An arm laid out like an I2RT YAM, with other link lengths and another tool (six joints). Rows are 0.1 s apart.
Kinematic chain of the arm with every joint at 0, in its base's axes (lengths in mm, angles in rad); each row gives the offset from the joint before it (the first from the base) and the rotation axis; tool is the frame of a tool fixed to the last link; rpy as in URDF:
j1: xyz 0 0 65.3 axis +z
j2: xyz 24.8 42 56.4 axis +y
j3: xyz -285.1 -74.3 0 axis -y
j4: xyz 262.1 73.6 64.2 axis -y
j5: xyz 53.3 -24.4 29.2 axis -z
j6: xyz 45.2 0 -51.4 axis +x
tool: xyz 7 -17 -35 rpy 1.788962 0.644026 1.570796
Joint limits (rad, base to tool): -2.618..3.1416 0..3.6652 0..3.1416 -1.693..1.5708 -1.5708..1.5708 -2.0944..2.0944
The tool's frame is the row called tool.
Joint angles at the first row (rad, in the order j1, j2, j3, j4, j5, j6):
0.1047 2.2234 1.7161 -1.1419 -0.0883 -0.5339
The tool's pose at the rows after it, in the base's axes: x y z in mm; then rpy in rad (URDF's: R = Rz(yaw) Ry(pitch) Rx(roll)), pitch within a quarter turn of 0, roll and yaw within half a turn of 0:
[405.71 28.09 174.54 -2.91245 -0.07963 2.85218]
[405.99 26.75 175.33 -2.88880 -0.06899 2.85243]
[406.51 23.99 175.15 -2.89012 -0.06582 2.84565]
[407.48 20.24 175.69 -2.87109 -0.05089 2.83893]
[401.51 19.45 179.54 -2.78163 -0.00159 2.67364]
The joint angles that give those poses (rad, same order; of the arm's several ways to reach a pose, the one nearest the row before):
0.1047 2.2234 1.7161 -1.1412 -0.0204 -0.5339
0.1047 2.2234 1.7161 -1.1404 0.0055 -0.5339
0.0978 2.2234 1.7161 -1.1370 0.0055 -0.5339
0.0914 2.2234 1.7164 -1.1309 0.0288 -0.5331
0.0917 2.2230 1.7165 -1.1412 0.1192 -0.3626

